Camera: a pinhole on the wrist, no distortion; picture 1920 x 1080 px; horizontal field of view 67.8 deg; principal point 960.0 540.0 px. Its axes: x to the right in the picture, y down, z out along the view. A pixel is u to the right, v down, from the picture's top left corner.
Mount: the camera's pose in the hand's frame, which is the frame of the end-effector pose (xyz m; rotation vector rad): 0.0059 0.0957 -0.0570 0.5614 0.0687 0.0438
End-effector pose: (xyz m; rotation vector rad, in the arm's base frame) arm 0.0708 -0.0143 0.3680 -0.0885 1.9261 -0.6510
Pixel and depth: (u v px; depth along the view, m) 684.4 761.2 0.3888
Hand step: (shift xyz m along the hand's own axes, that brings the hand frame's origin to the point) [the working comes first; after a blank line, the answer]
In the camera's frame: -0.0750 0.0602 0.3888

-0.0403 -0.0641 0.3073
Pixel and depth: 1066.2 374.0 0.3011
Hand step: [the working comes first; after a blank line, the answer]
In the camera's frame: 0.0224 -0.0350 0.3011

0.0522 -0.0922 0.1774
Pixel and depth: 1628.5 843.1 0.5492
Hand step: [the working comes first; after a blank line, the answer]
In the camera's frame: 0.2570 0.1165 0.5492

0.3017 -0.0815 0.4552
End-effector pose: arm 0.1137 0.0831 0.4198 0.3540 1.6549 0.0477
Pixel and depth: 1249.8 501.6 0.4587
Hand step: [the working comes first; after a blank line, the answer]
In the camera's frame: 0.0930 -0.0123 0.4587

0.1343 -0.1524 0.3188
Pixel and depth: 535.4 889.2 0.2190
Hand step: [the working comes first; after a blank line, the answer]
In the camera's frame: -0.0651 0.0535 0.2190

-0.0433 0.0209 0.1599
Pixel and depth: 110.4 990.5 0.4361
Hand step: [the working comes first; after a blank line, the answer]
In the camera's frame: -0.2593 0.1375 0.4361

-0.2221 -0.0349 0.3983
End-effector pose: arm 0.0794 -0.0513 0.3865 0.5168 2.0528 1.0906
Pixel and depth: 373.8 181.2 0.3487
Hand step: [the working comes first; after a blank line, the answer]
In the camera's frame: -0.1431 -0.0876 0.3487

-0.1079 -0.1719 0.1983
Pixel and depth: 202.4 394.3 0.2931
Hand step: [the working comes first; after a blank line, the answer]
In the camera's frame: -0.1554 -0.0299 0.2931

-0.1258 -0.0944 0.1828
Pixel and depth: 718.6 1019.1 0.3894
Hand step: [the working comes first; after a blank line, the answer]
In the camera's frame: -0.0658 0.1306 0.3894

-0.0327 -0.0043 0.3449
